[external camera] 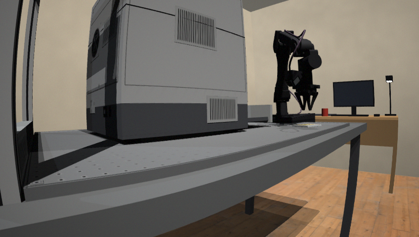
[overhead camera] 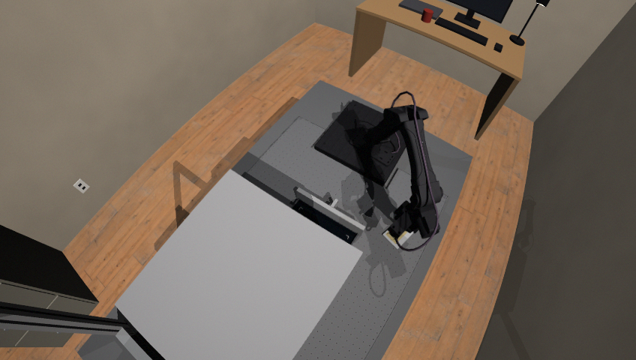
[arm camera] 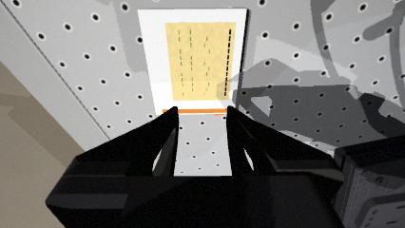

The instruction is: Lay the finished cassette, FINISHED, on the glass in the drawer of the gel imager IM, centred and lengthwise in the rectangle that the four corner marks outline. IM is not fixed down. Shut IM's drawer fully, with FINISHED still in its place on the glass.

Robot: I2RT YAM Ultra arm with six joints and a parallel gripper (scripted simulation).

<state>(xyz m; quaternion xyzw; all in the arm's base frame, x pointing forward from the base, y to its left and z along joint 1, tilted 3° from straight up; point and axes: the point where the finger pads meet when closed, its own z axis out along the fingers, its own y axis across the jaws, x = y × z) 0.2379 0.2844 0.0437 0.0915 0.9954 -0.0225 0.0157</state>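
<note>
My gripper is now 10 mm short of the finished cassette and 70 mm above it. The rest, counted from my hand: drawer 230 mm ahead, 240 mm to the right, 20 mm below.
</note>
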